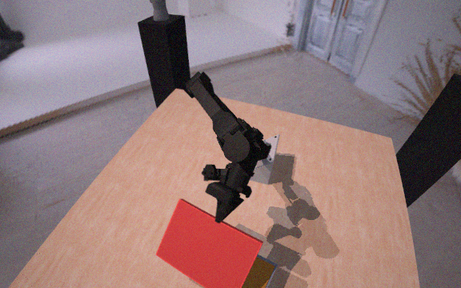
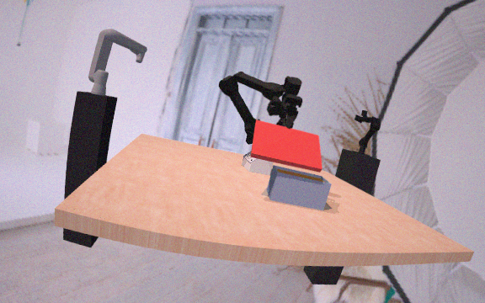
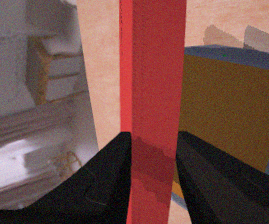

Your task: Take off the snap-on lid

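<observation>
My gripper tip is 70 mm short of the red lid, 50 mm above it and 10 mm to the left of it. Round my gripper tip: grey-blue storage box: 190 mm below, 80 mm to the left, 60 mm ahead.
</observation>
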